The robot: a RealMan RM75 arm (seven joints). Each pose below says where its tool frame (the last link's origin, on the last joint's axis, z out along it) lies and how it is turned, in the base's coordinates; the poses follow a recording.
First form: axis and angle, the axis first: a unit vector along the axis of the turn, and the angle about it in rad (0 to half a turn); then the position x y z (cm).
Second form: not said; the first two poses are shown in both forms.
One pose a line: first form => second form
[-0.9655 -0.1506 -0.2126 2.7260 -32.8 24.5 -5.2] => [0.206 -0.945 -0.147 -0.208 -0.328 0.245 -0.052]
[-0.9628 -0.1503 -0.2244 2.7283 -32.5 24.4 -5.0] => [0.205 -0.942 -0.147 -0.220 -0.325 0.244 -0.050]
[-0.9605 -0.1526 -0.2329 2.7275 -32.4 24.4 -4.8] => [0.206 -0.940 -0.149 -0.228 -0.324 0.244 -0.048]
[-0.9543 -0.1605 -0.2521 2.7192 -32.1 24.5 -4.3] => [0.210 -0.933 -0.157 -0.246 -0.321 0.245 -0.043]
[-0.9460 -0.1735 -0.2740 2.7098 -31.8 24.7 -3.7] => [0.214 -0.924 -0.169 -0.268 -0.318 0.247 -0.037]
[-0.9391 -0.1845 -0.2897 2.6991 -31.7 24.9 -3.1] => [0.219 -0.916 -0.180 -0.283 -0.317 0.249 -0.031]
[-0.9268 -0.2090 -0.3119 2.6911 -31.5 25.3 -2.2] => [0.223 -0.903 -0.204 -0.304 -0.315 0.253 -0.022]
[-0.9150 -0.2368 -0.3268 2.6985 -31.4 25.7 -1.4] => [0.220 -0.893 -0.231 -0.319 -0.314 0.257 -0.014]
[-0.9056 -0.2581 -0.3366 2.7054 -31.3 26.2 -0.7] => [0.216 -0.884 -0.252 -0.329 -0.313 0.262 -0.007]
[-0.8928 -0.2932 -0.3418 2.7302 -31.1 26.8 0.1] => [0.204 -0.874 -0.287 -0.335 -0.311 0.268 0.001]
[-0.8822 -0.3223 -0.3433 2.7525 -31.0 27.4 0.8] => [0.193 -0.866 -0.316 -0.337 -0.310 0.274 0.008]
